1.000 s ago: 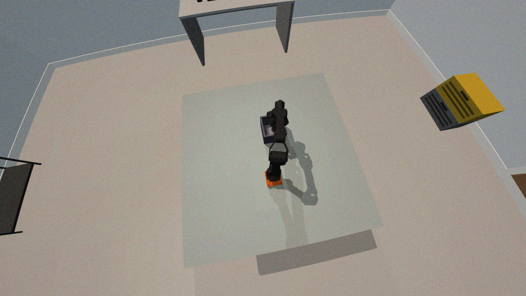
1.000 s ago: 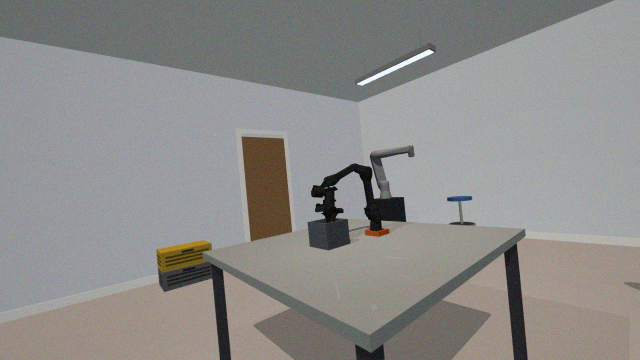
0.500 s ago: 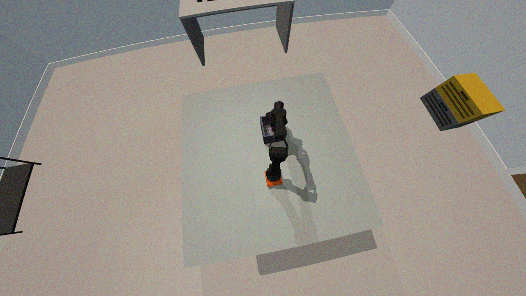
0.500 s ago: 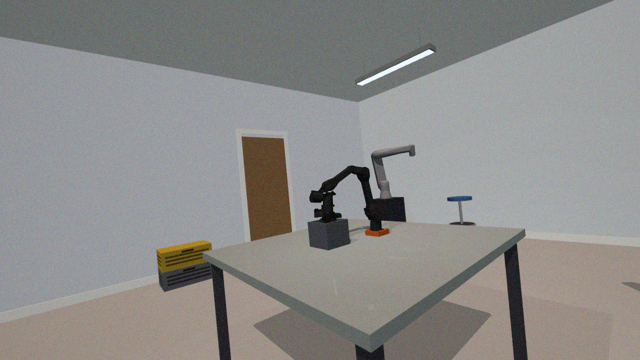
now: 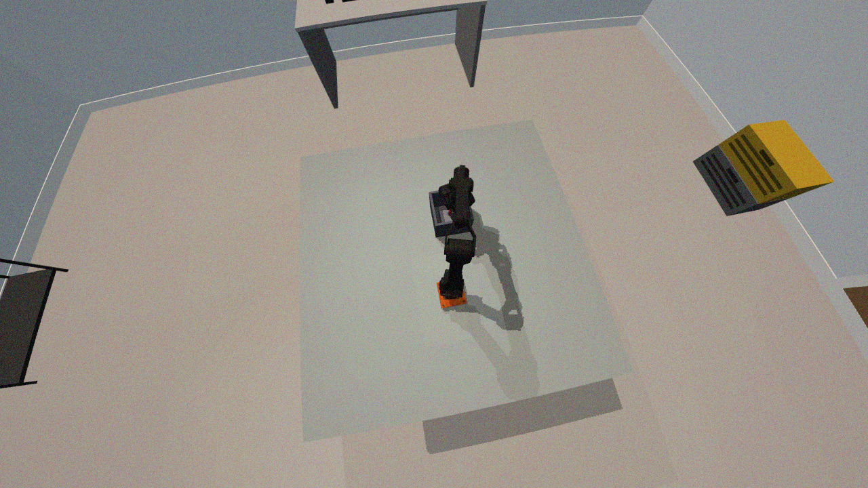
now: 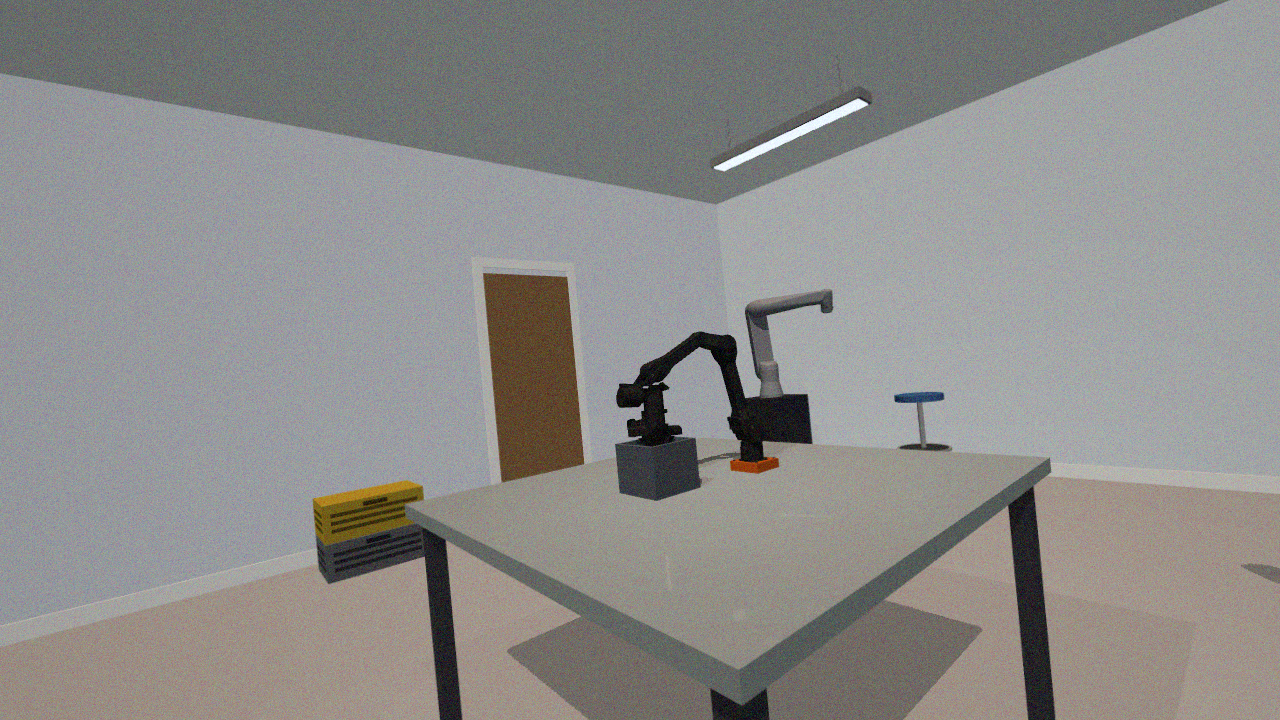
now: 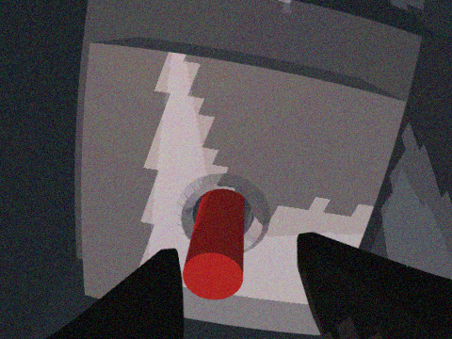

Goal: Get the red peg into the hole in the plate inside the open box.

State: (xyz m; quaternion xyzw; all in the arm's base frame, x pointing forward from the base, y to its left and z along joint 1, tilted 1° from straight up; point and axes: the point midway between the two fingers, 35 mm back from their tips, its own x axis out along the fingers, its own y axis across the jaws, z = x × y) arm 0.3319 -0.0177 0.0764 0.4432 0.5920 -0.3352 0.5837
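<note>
The red peg is 10 mm ahead of my gripper tip and 30 mm below it. Round my gripper tip: light plate: 10 mm ahead, 30 mm below.
</note>
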